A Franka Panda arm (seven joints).
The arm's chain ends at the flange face. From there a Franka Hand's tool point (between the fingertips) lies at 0.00 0.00 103.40 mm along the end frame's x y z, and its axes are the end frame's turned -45 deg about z.
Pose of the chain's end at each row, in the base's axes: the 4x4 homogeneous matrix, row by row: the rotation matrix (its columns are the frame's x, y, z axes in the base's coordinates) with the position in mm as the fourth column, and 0 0 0 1 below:
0.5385 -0.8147 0.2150 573.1; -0.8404 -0.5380 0.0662 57.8; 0.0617 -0.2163 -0.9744 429.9; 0 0 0 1
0.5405 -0.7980 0.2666 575.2; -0.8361 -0.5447 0.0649 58.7; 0.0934 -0.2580 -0.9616 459.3; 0 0 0 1
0.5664 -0.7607 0.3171 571.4; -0.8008 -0.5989 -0.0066 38.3; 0.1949 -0.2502 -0.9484 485.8; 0 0 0 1
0.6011 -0.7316 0.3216 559.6; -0.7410 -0.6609 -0.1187 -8.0; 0.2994 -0.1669 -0.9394 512.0; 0 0 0 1
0.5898 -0.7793 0.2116 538.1; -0.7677 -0.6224 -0.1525 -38.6; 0.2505 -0.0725 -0.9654 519.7; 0 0 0 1
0.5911 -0.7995 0.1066 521.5; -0.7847 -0.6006 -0.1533 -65.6; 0.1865 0.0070 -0.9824 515.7; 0 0 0 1
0.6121 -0.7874 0.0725 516.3; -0.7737 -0.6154 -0.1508 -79.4; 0.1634 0.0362 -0.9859 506.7; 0 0 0 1
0.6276 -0.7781 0.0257 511.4; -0.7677 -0.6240 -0.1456 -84.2; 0.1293 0.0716 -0.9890 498.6; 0 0 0 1
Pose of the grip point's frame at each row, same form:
0.9569 -0.1953 0.2150 595.3; -0.2138 -0.9747 0.0662 64.6; 0.1966 -0.1093 -0.9744 329.1; 0 0 0 1
0.9465 -0.1821 0.2666 602.8; -0.2061 -0.9764 0.0649 65.4; 0.2485 -0.1164 -0.9616 359.9; 0 0 0 1
0.9384 -0.1374 0.3171 604.2; -0.1428 -0.9897 -0.0066 37.6; 0.3147 -0.0391 -0.9484 387.7; 0 0 0 1
0.9424 -0.0923 0.3216 592.9; -0.0566 -0.9913 -0.1187 -20.3; 0.3297 0.0937 -0.9394 414.9; 0 0 0 1
0.9681 -0.1340 0.2116 560.0; -0.1027 -0.9829 -0.1525 -54.4; 0.2284 0.1259 -0.9654 419.9; 0 0 0 1
0.9833 -0.1474 0.1066 532.5; -0.1302 -0.9796 -0.1533 -81.5; 0.1269 0.1368 -0.9824 414.1; 0 0 0 1
0.9896 -0.1240 0.0725 523.8; -0.1119 -0.9822 -0.1508 -95.0; 0.0899 0.1411 -0.9859 404.8; 0 0 0 1
0.9940 -0.1064 0.0257 514.1; -0.1016 -0.9841 -0.1456 -99.3; 0.0408 0.1421 -0.9890 396.3; 0 0 0 1

